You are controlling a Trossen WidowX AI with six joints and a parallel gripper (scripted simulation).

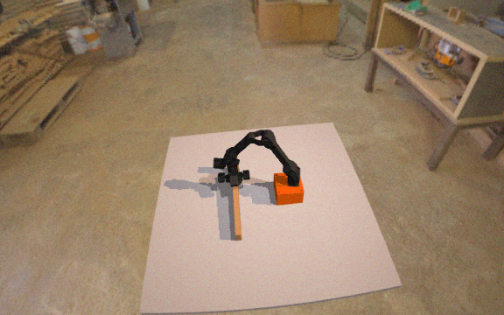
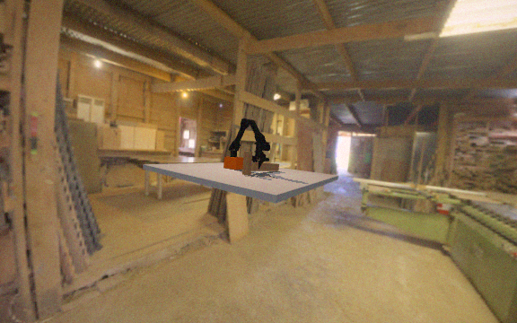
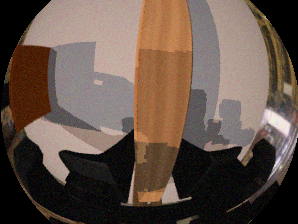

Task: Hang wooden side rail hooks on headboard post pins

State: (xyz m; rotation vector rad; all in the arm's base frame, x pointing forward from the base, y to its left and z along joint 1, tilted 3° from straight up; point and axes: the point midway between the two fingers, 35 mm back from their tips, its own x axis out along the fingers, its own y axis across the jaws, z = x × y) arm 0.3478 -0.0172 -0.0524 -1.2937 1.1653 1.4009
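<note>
Right now the upright headboard post is 140 mm to the right of my gripper tip, 40 mm above it and 20 mm ahead of it.
</note>
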